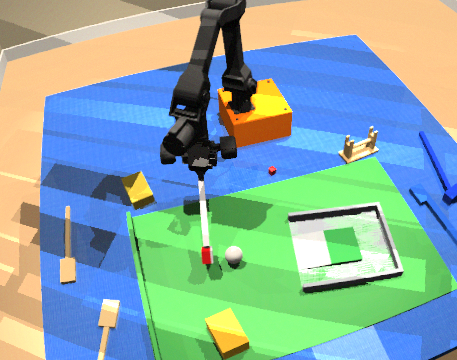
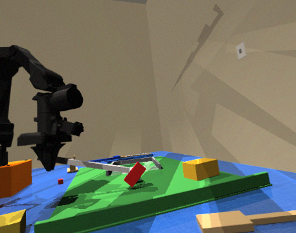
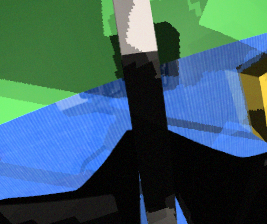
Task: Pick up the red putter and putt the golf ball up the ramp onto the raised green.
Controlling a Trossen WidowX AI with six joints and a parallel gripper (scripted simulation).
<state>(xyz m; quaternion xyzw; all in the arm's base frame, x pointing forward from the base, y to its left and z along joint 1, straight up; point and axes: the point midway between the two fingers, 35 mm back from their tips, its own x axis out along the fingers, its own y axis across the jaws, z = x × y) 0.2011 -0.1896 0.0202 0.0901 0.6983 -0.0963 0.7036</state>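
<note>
The red putter lies 12 cm ahead of my gripper tip and 3 cm to the right of it. The rest, counted from my gripper tip: wooden rack: 3 cm ahead, 47 cm to the left, 4 cm below; small red cube: 20 cm to the left, 7 cm below; white golf ball: 23 cm ahead, 5 cm below.
</note>
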